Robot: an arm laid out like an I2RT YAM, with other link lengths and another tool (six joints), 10 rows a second.
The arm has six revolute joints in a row. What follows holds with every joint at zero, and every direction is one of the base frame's.
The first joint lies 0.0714 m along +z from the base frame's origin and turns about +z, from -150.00 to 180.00 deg.
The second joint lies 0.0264 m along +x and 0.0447 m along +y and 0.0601 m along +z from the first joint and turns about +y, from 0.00 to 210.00 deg.
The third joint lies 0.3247 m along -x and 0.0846 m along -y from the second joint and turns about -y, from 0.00 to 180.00 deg.
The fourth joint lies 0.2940 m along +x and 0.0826 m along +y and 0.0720 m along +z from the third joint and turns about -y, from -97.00 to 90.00 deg.
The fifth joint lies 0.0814 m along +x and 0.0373 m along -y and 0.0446 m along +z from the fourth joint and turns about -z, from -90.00 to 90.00 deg.
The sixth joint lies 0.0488 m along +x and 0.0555 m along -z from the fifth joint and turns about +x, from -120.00 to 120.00 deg.
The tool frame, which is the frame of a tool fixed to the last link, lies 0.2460 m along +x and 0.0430 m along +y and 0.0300 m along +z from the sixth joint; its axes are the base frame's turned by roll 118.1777, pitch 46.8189 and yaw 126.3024 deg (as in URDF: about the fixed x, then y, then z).
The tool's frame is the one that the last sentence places.
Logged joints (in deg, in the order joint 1, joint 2, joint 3, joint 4, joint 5, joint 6), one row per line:
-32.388 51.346 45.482 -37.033 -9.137 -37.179
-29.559 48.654 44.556 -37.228 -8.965 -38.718
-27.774 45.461 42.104 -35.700 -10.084 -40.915
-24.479 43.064 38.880 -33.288 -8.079 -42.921
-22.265 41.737 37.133 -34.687 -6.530 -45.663
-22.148 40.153 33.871 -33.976 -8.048 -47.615
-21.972 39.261 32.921 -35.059 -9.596 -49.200
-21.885 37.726 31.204 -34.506 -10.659 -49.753
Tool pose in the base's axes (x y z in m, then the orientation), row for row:
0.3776 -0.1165 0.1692 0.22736 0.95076 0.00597 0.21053
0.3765 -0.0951 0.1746 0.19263 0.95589 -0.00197 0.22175
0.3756 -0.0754 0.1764 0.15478 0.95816 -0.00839 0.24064
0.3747 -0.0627 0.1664 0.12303 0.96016 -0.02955 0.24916
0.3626 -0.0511 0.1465 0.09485 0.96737 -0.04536 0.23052
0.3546 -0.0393 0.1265 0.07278 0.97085 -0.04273 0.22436
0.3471 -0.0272 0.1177 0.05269 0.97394 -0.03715 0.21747
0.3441 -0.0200 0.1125 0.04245 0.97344 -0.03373 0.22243
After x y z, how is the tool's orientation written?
As a quaternion, x y z w.
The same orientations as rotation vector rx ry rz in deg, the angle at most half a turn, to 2 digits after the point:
36.21 151.42 0.95
30.50 151.33 -0.31
24.26 150.20 -1.32
19.20 149.85 -4.61
14.95 152.45 -7.15
11.51 153.49 -6.76
8.36 154.54 -5.89
6.72 154.06 -5.34

